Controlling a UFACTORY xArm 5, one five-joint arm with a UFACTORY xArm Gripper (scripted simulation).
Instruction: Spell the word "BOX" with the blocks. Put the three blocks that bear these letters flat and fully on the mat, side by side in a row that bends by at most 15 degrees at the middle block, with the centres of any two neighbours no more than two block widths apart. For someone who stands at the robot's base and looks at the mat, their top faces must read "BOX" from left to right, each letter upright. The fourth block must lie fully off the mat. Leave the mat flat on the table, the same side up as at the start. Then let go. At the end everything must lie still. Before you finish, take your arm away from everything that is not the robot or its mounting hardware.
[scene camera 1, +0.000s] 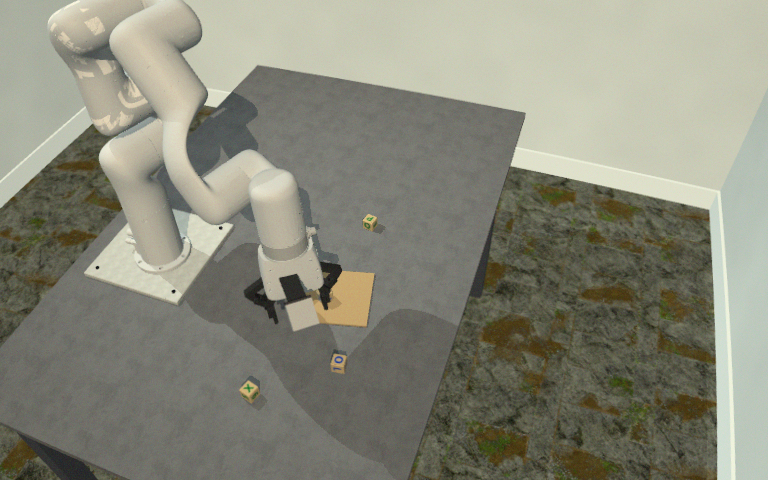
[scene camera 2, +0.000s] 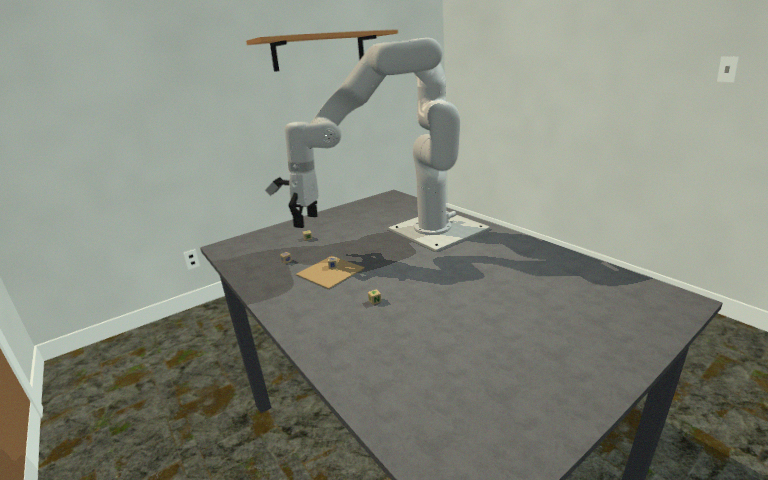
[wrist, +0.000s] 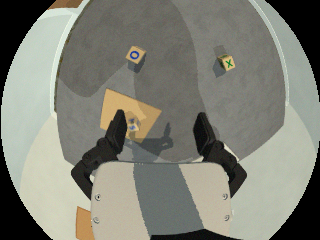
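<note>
There is my own gripper (scene camera 2: 306, 222), and the wrist view has the same gripper (wrist: 161, 119). I also see a tan mat (scene camera 1: 352, 293); scene camera 2 shows the mat (scene camera 2: 319, 273) as well, and so does the wrist view, where I find the mat (wrist: 147, 114).
</note>
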